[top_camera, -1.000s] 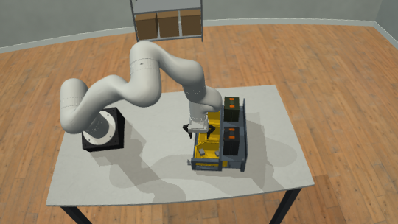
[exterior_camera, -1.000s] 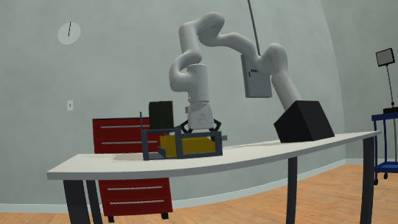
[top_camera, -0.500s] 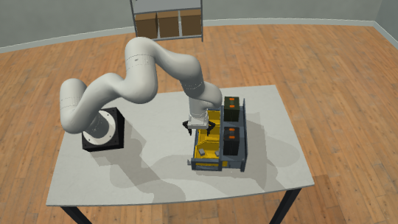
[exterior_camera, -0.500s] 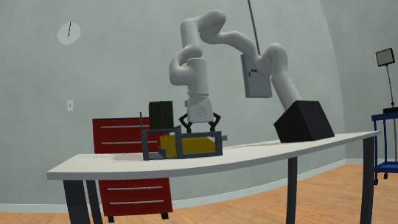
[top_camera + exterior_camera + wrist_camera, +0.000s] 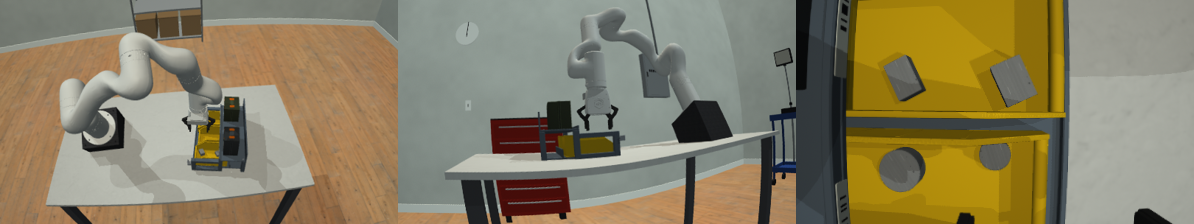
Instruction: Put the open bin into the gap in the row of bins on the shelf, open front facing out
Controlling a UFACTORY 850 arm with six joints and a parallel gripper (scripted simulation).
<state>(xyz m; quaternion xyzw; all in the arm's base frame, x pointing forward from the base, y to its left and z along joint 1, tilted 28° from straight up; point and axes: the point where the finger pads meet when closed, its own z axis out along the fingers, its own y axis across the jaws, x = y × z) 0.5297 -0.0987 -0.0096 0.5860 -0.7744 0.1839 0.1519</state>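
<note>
The grey shelf lies 100 mm ahead of my hand, 40 mm below it and 30 mm to the right of it.
</note>
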